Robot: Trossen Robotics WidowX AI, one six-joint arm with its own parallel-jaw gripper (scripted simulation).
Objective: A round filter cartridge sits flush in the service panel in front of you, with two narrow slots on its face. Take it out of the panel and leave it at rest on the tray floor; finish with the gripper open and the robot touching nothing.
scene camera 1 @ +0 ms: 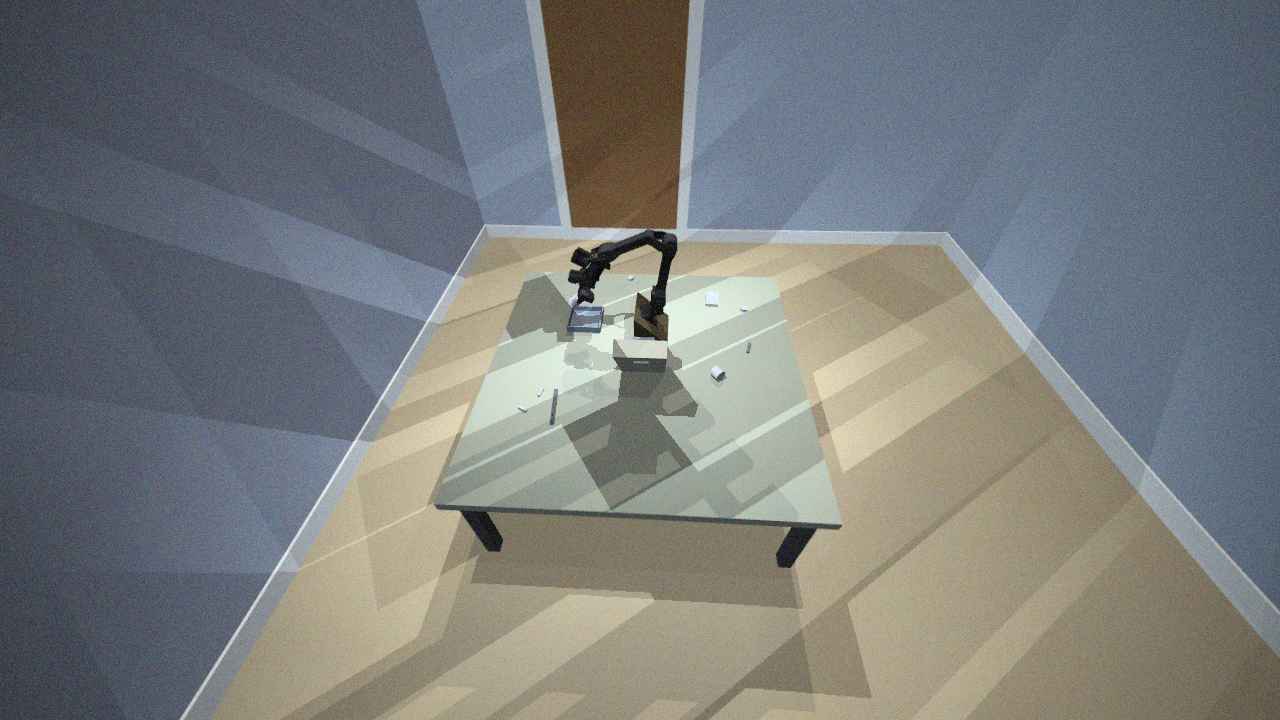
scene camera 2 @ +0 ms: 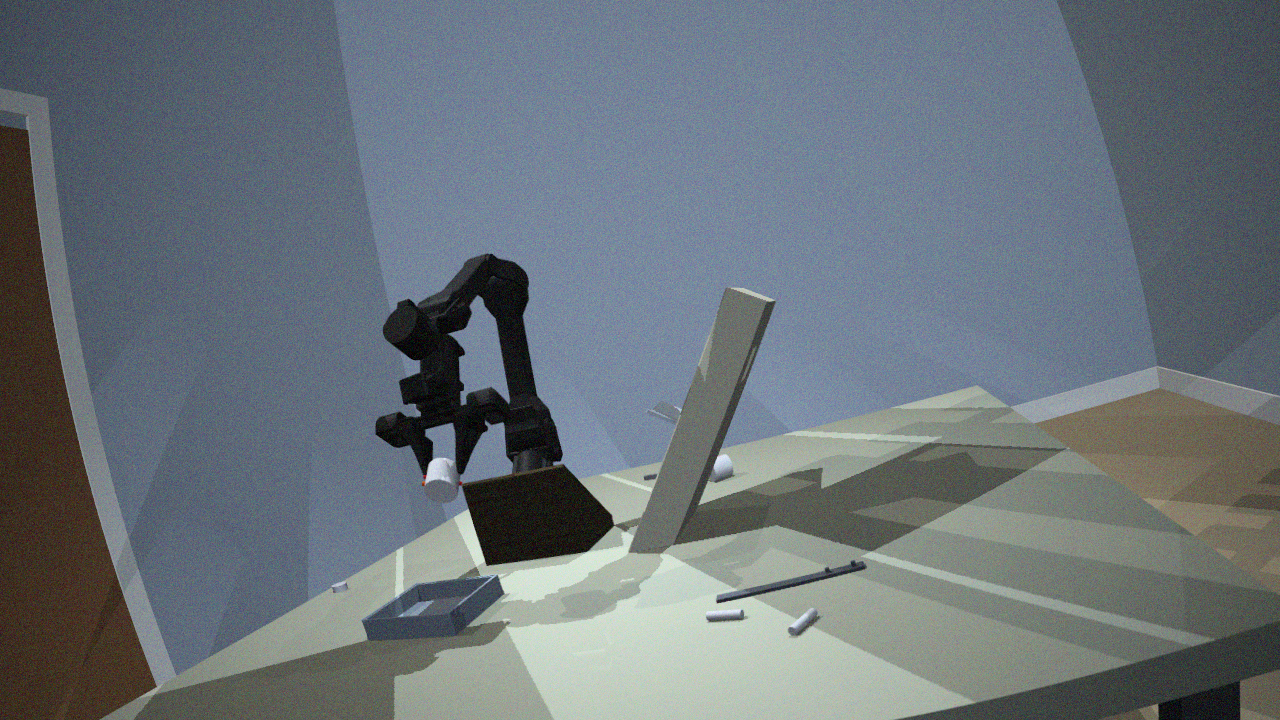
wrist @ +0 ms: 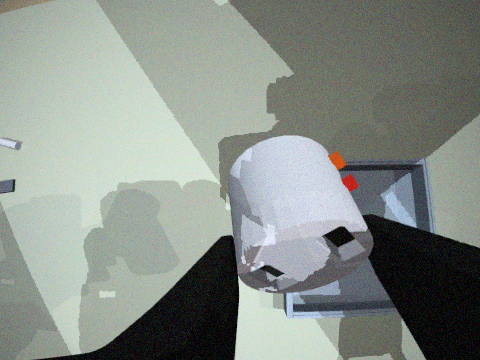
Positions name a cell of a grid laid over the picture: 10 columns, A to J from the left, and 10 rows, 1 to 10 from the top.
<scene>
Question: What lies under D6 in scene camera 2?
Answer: My gripper.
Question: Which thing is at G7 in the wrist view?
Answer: A white round filter cartridge.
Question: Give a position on a service panel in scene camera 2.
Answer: At F5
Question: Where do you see a white round filter cartridge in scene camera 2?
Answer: At D7
</scene>
